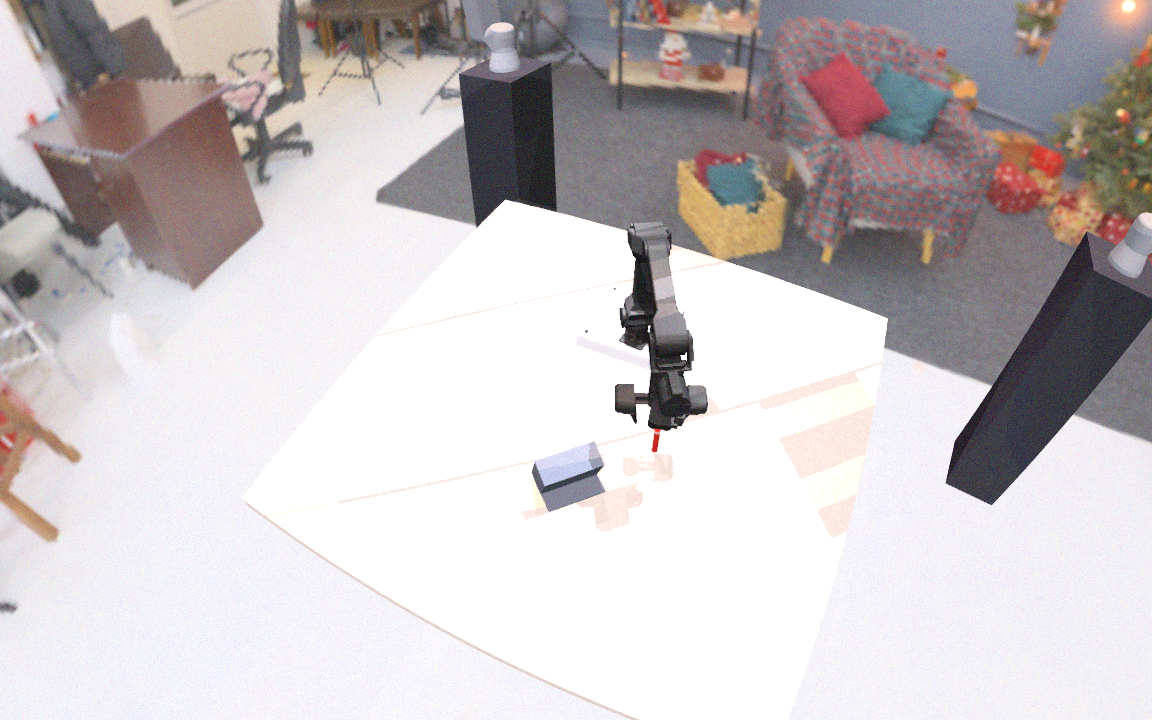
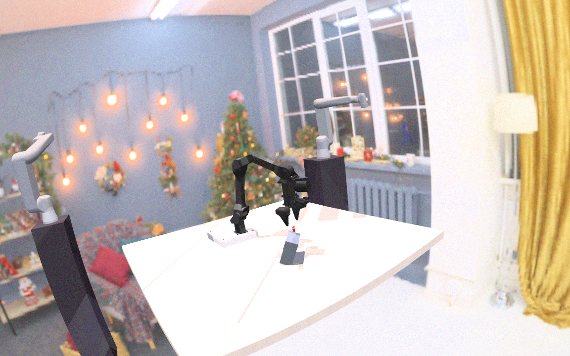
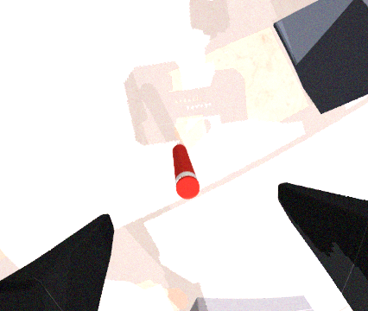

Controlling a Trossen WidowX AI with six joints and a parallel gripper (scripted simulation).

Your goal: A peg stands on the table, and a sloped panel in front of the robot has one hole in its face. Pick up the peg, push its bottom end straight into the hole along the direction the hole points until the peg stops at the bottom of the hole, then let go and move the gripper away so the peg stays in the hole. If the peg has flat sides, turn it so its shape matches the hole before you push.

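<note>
My gripper tip is 4 cm above the red peg. The rest, counted from my gripper tip: sloped panel 17 cm ahead, 12 cm to the right, 4 cm below.
</note>
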